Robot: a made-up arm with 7 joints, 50 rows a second.
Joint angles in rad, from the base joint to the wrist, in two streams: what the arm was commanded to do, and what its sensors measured. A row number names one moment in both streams.
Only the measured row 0 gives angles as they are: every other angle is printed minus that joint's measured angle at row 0.
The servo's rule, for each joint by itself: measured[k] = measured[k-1] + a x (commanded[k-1-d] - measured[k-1]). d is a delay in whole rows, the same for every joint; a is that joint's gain. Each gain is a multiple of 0.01, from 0.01 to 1. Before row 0 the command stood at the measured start. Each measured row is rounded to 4 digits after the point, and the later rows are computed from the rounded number. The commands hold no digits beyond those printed.
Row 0, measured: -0.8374 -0.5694 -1.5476 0.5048 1.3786 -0.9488 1.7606
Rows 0 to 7, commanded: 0.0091 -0.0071 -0.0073 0.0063 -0.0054 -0.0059 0.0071; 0.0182 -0.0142 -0.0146 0.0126 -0.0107 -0.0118 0.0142; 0.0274 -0.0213 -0.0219 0.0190 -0.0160 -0.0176 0.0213; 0.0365 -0.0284 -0.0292 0.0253 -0.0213 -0.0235 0.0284; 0.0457 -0.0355 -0.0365 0.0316 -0.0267 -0.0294 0.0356; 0.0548 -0.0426 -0.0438 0.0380 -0.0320 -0.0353 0.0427; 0.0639 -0.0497 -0.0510 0.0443 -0.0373 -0.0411 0.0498; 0.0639 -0.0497 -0.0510 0.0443 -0.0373 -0.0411 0.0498
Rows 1 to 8, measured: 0.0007 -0.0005 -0.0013 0.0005 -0.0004 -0.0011 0.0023; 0.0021 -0.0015 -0.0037 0.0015 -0.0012 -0.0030 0.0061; 0.0041 -0.0029 -0.0070 0.0029 -0.0024 -0.0056 0.0110; 0.0067 -0.0047 -0.0110 0.0047 -0.0039 -0.0088 0.0166; 0.0098 -0.0069 -0.0156 0.0069 -0.0057 -0.0125 0.0227; 0.0134 -0.0094 -0.0207 0.0094 -0.0078 -0.0166 0.0291; 0.0174 -0.0122 -0.0262 0.0122 -0.0102 -0.0210 0.0357; 0.0211 -0.0148 -0.0307 0.0148 -0.0124 -0.0246 0.0402
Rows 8 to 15, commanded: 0.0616 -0.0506 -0.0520 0.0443 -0.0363 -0.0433 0.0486; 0.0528 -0.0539 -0.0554 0.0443 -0.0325 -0.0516 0.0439; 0.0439 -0.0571 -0.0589 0.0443 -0.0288 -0.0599 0.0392; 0.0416 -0.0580 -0.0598 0.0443 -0.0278 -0.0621 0.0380; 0.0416 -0.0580 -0.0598 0.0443 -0.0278 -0.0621 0.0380; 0.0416 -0.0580 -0.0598 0.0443 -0.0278 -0.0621 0.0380; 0.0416 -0.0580 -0.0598 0.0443 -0.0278 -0.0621 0.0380; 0.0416 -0.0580 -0.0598 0.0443 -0.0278 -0.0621 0.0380
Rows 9 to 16, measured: 0.0243 -0.0173 -0.0345 0.0172 -0.0143 -0.0280 0.0429; 0.0266 -0.0199 -0.0383 0.0194 -0.0158 -0.0322 0.0432; 0.0280 -0.0225 -0.0420 0.0214 -0.0168 -0.0372 0.0419; 0.0291 -0.0250 -0.0452 0.0232 -0.0177 -0.0417 0.0407; 0.0301 -0.0273 -0.0478 0.0249 -0.0185 -0.0454 0.0398; 0.0310 -0.0294 -0.0500 0.0265 -0.0192 -0.0484 0.0392; 0.0318 -0.0314 -0.0518 0.0279 -0.0199 -0.0509 0.0388; 0.0326 -0.0333 -0.0532 0.0292 -0.0205 -0.0529 0.0385
